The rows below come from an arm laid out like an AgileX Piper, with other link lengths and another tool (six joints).
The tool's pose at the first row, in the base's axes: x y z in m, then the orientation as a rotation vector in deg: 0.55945 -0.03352 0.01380 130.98 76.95 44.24
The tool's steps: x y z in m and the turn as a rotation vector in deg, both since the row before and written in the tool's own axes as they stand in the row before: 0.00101 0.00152 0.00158 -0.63 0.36 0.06; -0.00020 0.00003 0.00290 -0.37 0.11 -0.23; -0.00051 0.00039 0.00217 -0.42 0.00 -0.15; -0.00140 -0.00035 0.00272 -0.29 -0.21 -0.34; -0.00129 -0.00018 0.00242 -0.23 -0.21 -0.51; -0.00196 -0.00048 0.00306 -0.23 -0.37 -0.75; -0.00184 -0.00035 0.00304 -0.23 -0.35 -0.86
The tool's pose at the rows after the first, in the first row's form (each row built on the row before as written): 0.56186 -0.03342 0.01371 130.51 76.62 45.02; 0.56365 -0.03374 0.01144 130.02 76.65 45.26; 0.56510 -0.03447 0.00987 129.57 76.52 45.42; 0.56609 -0.03568 0.00722 129.08 76.58 45.19; 0.56705 -0.03687 0.00494 128.50 76.85 44.87; 0.56798 -0.03858 0.00183 127.73 77.29 44.28; 0.56904 -0.04028 -0.00113 126.86 77.84 43.67
